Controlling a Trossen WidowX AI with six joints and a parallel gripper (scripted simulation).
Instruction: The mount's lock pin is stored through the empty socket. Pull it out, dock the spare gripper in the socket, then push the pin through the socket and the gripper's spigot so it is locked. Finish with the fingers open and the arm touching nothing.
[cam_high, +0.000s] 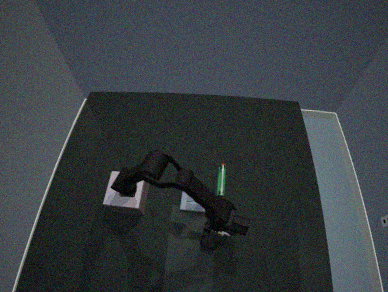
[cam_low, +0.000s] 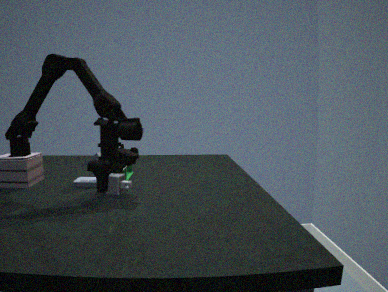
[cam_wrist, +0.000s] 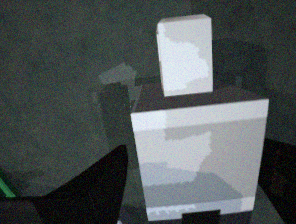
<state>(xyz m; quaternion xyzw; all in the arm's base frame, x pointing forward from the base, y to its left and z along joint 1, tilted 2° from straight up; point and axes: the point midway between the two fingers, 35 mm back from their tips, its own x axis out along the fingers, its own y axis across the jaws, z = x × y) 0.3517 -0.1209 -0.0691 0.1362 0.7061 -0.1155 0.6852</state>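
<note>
My gripper tip is now 1 cm short of the spare gripper, 1 cm to the left of it and 2 cm below it. The rest, counted from my gripper tip: grey mount socket 7 cm behind, 11 cm to the left, 4 cm above; then green rest 3 cm ahead, 22 cm to the left, 1 cm above.
</note>
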